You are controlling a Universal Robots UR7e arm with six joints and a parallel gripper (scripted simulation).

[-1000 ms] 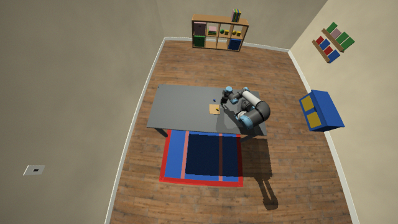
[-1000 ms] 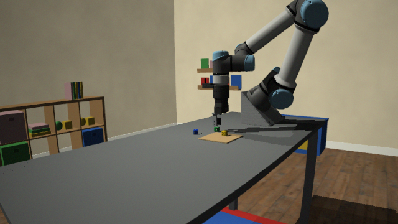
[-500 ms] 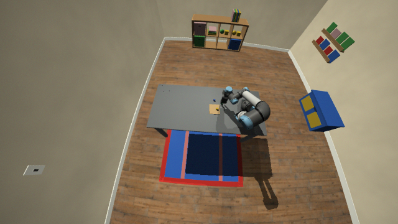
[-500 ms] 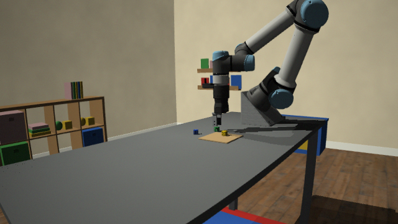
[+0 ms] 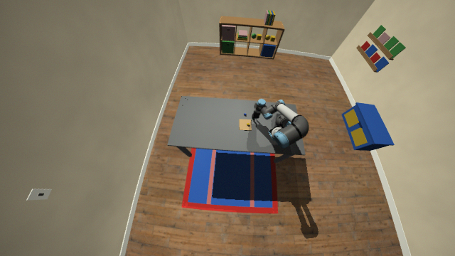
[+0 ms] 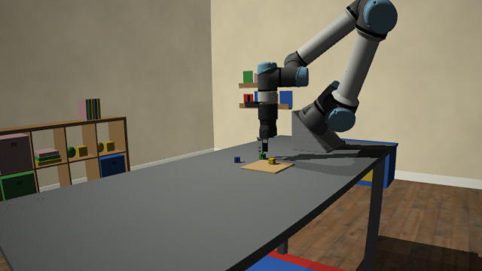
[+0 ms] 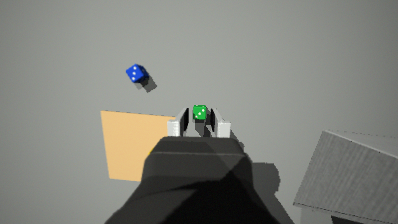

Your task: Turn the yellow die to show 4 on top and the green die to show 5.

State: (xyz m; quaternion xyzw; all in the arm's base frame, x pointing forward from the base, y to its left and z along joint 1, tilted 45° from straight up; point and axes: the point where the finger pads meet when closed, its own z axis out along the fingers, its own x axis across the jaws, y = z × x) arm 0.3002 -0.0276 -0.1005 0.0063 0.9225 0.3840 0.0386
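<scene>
The green die lies 30 mm below my hand. The rest, counted from my hand: yellow die (80 mm to the left, 70 mm ahead, 30 mm below); then tan mat (100 mm ahead, 80 mm to the left, 40 mm below); then blue die (100 mm ahead, 60 mm to the right, 30 mm below).
</scene>
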